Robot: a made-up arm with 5 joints. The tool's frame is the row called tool.
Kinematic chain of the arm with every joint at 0, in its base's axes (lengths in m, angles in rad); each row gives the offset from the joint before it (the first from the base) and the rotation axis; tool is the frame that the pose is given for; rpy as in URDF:
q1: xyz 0 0 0.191 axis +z
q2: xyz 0 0 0 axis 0 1 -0.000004
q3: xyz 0.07 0 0.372 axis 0 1 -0.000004
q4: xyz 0.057 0 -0.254 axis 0 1 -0.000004
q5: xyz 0.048 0 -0.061 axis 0 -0.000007 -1
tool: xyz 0 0 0 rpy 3.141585 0 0
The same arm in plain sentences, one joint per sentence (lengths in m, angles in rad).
The arm has five revolute joints in a row. What follows holds with every joint at zero, and every direction is one of the base frame's.
The first joint lies 0.1910 m along +z from the base frame's origin and rotates about +z.
The second joint lies at the same point as the first joint and rotates about +y.
The third joint lies 0.0700 m along +x and 0.3720 m along +z from the second joint and rotates about +y.
The fourth joint lies 0.0570 m along +x and 0.2540 m along -z from the third joint and rotates about +y.
The fifth joint lies 0.0480 m along +x and 0.0610 m along -z from the fourth joint and rotates about -z.
The tool frame, which is the frame that the pose is given for, lies at the same point as the fifth joint; its axes are the base frame's turned by roll 3.1416, pitch 0.0000 and yaw 0.0000 rad (as in URDF: about the fixed x, then y, then z).

